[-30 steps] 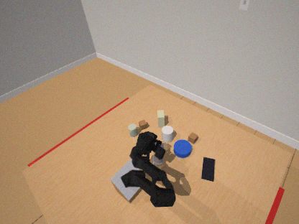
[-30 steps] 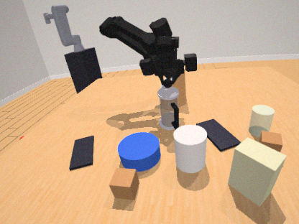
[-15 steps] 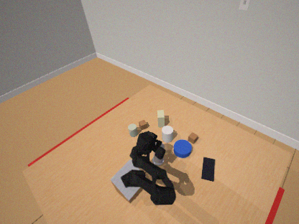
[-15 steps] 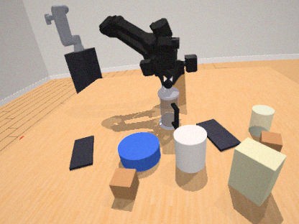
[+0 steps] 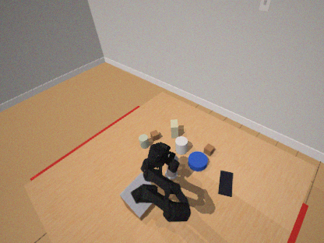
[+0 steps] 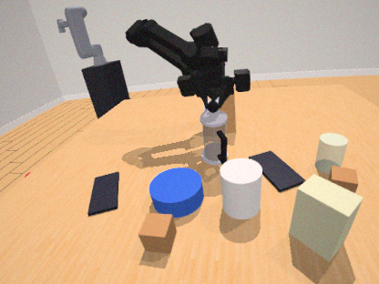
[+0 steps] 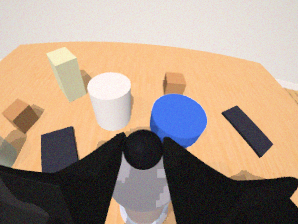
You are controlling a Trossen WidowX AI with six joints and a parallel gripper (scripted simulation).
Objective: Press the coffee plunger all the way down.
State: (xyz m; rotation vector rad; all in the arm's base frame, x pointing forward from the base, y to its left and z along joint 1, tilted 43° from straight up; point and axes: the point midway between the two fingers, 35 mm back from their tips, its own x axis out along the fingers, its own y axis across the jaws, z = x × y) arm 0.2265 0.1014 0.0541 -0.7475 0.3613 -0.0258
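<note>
My gripper tip is 80 mm above the glass coffee press and 10 mm past it. Also, from my gripper tip: cream block: 220 mm to the left, 210 mm ahead, 110 mm below; white cylinder: 140 mm ahead, 120 mm below, 80 mm to the left; blue disc: 150 mm below, 140 mm ahead, 70 mm to the right.
</note>
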